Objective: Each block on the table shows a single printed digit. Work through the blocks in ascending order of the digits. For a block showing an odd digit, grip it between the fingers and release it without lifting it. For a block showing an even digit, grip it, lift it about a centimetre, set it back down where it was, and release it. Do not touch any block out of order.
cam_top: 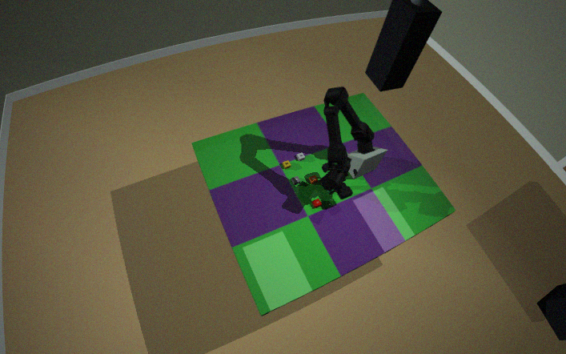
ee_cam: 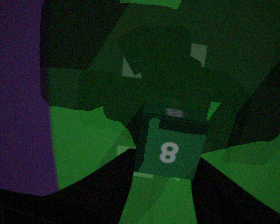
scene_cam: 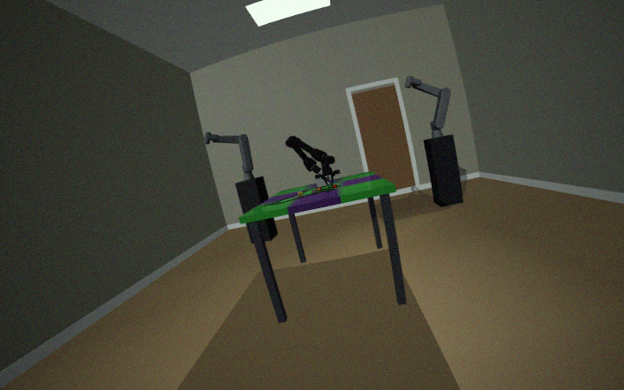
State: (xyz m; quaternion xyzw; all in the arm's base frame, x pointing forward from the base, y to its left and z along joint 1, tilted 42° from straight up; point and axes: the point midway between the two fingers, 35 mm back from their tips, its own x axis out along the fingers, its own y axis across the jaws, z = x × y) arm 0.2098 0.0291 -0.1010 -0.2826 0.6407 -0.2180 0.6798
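My gripper tip is now 16 cm short of the yellow block and 20 cm to the left of it. Round my gripper tip: grey block: 15 cm ahead, 10 cm to the right; white block: 7 cm ahead, 22 cm to the right; red block: 11 cm ahead, 4 cm to the left.
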